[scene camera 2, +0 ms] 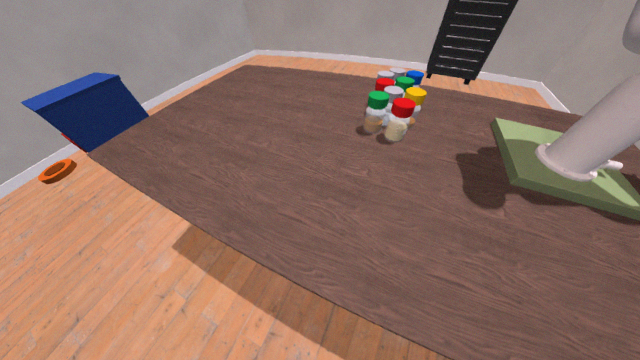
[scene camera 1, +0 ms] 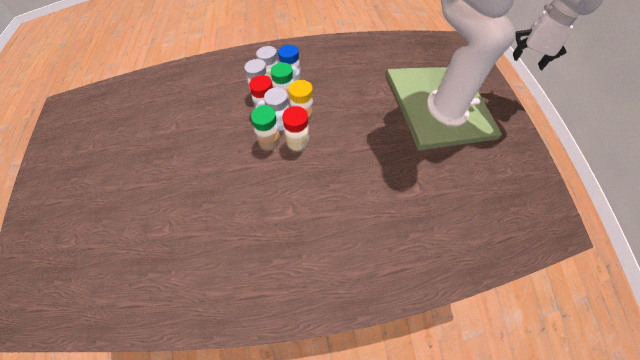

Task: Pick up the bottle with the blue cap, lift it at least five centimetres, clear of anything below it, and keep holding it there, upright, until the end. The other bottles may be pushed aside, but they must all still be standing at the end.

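Note:
The bottle with the blue cap stands upright on the table, at the back right corner of a tight group of bottles. Its body is mostly hidden by a green-capped bottle in front of it. A grey-capped bottle stands close on its left. My gripper is open and empty, at the upper right in scene camera 1, far to the right of the bottles. It does not show in scene camera 2.
Nearer bottles include a yellow-capped one, a green-capped one and a red-capped one; all visible bottles stand. My arm rises from a green base plate right of them. A black rack stands beyond the table.

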